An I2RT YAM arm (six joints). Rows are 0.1 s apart.
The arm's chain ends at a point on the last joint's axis. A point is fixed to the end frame.
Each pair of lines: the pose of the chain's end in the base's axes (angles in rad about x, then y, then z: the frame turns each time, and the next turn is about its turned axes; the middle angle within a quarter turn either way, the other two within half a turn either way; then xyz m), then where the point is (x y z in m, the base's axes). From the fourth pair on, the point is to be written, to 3 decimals.
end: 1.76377 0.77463 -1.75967 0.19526 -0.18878 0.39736
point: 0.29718 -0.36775 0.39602
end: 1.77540 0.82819 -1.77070 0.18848 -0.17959 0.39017
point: 0.29992 -0.35279 0.38851
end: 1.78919 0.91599 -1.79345 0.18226 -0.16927 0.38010
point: 0.30864 -0.33189 0.37954
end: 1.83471 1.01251 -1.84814 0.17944 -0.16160 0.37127
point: 0.322 -0.311 0.370
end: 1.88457 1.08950 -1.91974 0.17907 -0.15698 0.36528
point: 0.333 -0.294 0.364
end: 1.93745 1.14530 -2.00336 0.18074 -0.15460 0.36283
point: 0.343 -0.281 0.362
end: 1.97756 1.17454 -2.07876 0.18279 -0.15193 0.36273
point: 0.350 -0.272 0.362
